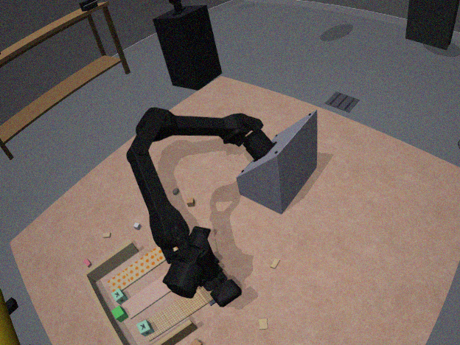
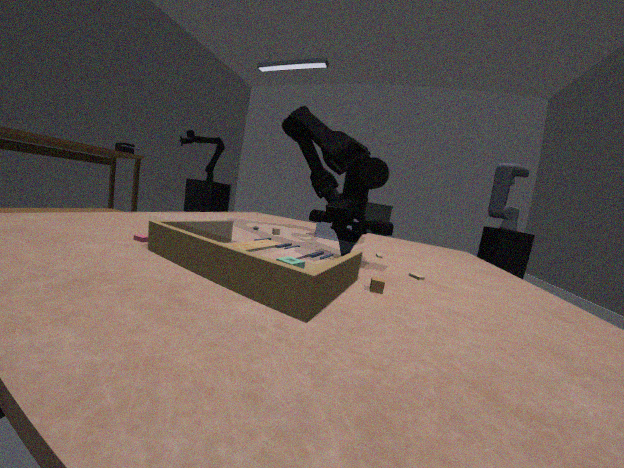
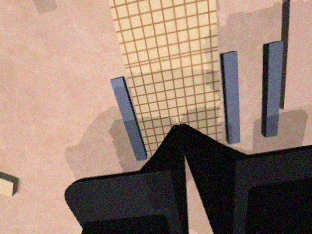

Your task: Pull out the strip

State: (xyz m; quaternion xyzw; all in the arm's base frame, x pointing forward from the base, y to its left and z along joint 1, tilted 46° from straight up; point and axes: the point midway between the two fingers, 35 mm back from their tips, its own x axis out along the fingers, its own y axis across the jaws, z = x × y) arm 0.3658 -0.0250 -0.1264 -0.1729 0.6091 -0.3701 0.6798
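The grid strip is 100 mm ahead of my gripper tip and 30 mm to the right of it. Round my gripper tip: pink piece (190 mm ahead, 390 mm to the right).
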